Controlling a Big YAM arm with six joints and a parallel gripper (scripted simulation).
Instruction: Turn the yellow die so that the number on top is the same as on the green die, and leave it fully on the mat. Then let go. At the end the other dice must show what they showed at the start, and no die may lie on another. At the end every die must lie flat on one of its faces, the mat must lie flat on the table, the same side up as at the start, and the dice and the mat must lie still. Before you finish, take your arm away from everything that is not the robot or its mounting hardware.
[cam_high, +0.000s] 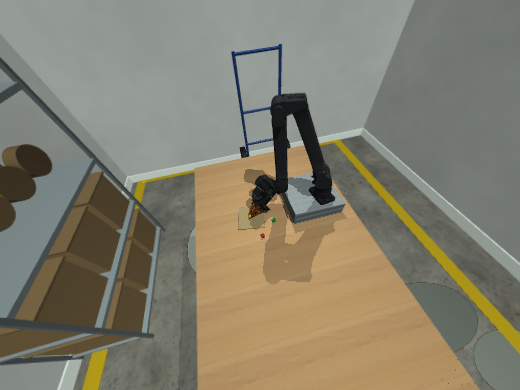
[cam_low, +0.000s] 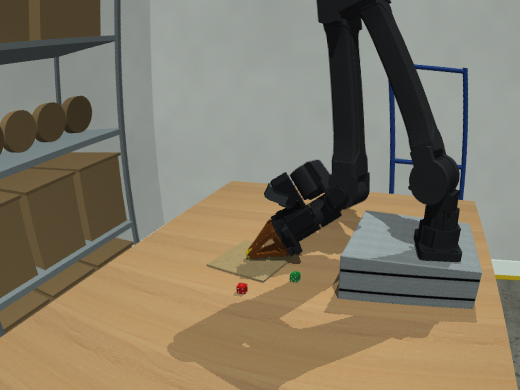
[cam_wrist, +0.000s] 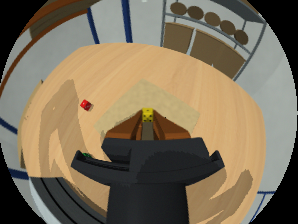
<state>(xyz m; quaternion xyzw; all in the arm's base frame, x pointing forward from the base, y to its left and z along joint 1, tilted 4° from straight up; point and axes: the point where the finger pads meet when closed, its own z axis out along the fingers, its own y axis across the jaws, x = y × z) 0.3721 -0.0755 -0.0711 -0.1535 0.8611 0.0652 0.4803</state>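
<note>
Now: the yellow die right at my hand. From my hand the other things lie so: red die (10 mm behind, 130 mm to the left, 10 mm below); green die (100 mm behind, 70 mm to the left, 10 mm below); tan mat (20 mm below).
</note>
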